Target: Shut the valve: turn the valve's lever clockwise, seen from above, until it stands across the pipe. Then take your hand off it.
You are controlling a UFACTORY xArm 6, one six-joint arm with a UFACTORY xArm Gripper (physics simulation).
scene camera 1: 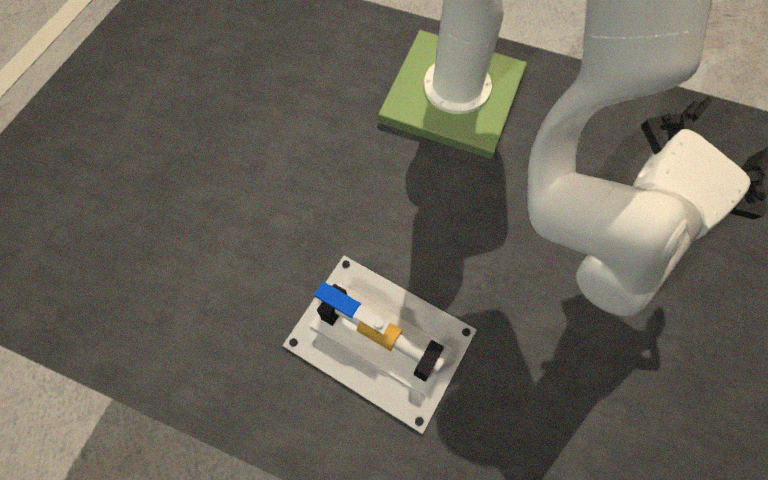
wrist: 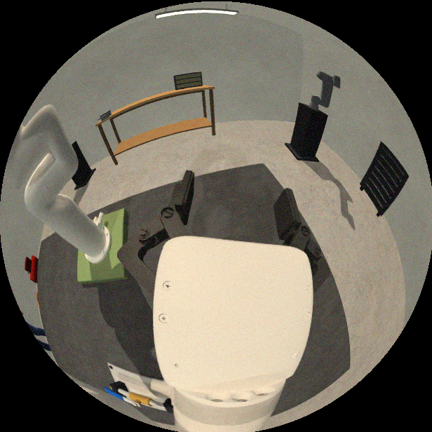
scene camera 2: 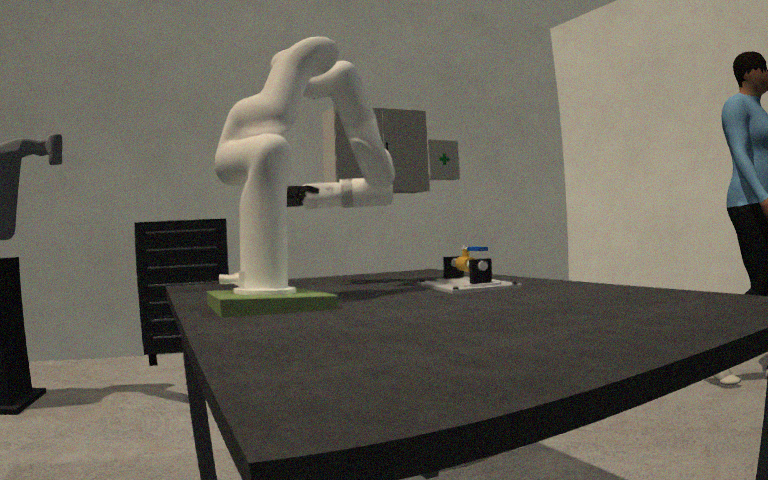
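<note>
The valve has an orange body point(scene camera 1: 379, 335) point(scene camera 2: 463, 261) point(wrist: 140, 398) on a white pipe point(scene camera 1: 410, 346), held by black blocks on a white plate point(scene camera 1: 351, 374) point(scene camera 2: 447, 286) point(wrist: 127, 376). Its blue lever point(scene camera 1: 337, 299) point(scene camera 2: 477, 248) point(wrist: 114, 394) lies along the pipe, above it, pointing to the upper left in scene camera 1. My gripper point(scene camera 1: 733, 133) point(scene camera 2: 295, 195) point(wrist: 238, 188) is open and empty, with its black fingers wide apart. It is high above the table, well away from the valve, and points sideways. My arm partly hides the gripper in scene camera 1.
My arm's base stands on a green block point(scene camera 1: 404, 93) point(scene camera 2: 271, 304) point(wrist: 117, 250) on the dark table point(scene camera 1: 169, 169) point(scene camera 2: 424, 350). The valve's plate lies on the same table. A dark drawer cabinet point(scene camera 2: 181, 243) and a person point(scene camera 2: 744, 147) are beyond the table.
</note>
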